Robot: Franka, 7 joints.
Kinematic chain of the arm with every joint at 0, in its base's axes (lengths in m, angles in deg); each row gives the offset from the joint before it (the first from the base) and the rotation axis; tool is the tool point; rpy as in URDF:
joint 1: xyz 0 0 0.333 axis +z
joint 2: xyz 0 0 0 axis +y
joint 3: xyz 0 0 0.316 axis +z
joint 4: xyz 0.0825 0 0 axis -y
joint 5: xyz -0.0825 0 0.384 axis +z
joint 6: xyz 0 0 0 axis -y
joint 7: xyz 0.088 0 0 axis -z
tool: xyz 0 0 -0.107 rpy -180 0 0
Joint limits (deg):
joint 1: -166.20..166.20
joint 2: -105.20..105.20
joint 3: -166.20..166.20
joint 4: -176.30..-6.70
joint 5: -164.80..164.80
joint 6: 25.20..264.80
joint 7: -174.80..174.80
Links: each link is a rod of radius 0.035 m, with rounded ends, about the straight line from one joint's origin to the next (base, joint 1, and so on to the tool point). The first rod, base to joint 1, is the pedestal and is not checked.
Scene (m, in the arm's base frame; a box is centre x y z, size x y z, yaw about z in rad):
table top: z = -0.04
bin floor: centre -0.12 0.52 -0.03 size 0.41 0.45 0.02 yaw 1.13
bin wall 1: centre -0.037 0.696 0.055 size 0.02 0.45 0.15 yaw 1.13
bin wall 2: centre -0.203 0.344 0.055 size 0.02 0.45 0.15 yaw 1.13
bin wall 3: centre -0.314 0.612 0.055 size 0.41 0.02 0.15 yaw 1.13
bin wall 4: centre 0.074 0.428 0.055 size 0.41 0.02 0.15 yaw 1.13
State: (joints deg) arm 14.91 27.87 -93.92 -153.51 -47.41 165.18 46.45
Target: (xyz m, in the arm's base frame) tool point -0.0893 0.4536 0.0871
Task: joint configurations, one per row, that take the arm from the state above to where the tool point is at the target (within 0.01 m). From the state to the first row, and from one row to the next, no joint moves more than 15 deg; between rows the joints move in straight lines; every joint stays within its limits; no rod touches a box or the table.
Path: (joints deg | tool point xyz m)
1: 26.31 25.25 -81.02 -152.48 -48.71 168.04 46.45 | 0.2472 -0.3402 0.2156
2: 37.71 22.64 -68.12 -151.46 -50.02 170.89 46.45 | 0.3695 -0.1994 0.1910
3: 49.10 20.02 -55.21 -150.43 -51.32 173.75 46.45 | 0.4218 -0.0161 0.1786
4: 60.50 17.41 -42.31 -149.41 -52.62 176.61 46.45 | 0.3910 0.1752 0.1789
5: 71.90 14.79 -29.41 -148.38 -53.93 179.46 46.45 | 0.2804 0.3372 0.1916
6: 83.30 12.17 -16.51 -147.36 -55.23 182.32 46.45 | 0.1096 0.4370 0.2146
7: 94.69 9.56 -3.60 -146.33 -56.53 185.18 46.45 | -0.0893 0.4536 0.2453
8: 95.21 21.56 -3.30 -141.60 -55.11 182.53 46.45 | -0.0898 0.4607 0.1684
9: 95.73 33.56 -3.00 -136.86 -53.69 179.88 46.45 | -0.0893 0.4536 0.0871

